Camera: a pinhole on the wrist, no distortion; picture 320 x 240 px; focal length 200.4 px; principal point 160.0 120.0 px. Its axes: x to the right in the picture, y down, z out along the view. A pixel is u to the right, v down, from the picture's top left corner.
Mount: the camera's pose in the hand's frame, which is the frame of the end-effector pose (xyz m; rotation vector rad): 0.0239 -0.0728 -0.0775 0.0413 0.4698 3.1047
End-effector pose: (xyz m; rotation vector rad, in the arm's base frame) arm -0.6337 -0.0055 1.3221 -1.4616 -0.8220 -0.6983
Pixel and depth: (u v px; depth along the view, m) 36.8 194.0 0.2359
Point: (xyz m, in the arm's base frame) -0.6163 0.1767 1.5054
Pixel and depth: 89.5 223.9 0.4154
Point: -0.6815 0.3851 1.5372
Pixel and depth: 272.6 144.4 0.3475
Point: -0.7473 0.2525 1.1778
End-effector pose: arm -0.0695 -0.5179 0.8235 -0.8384 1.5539 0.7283
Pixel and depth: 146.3 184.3 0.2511
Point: 0.0910 -0.4114 0.7504
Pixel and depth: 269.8 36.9 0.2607
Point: -0.0736 -0.3269 0.9148
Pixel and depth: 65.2 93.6 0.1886
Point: -0.0331 -0.4513 0.6938
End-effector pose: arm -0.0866 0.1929 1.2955 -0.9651 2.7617 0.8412
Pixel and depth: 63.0 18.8 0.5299
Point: -0.5527 0.4333 1.0881
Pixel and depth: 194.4 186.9 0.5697
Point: -0.0342 0.4486 0.8280
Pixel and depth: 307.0 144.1 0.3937
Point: 0.0879 0.5019 1.0928
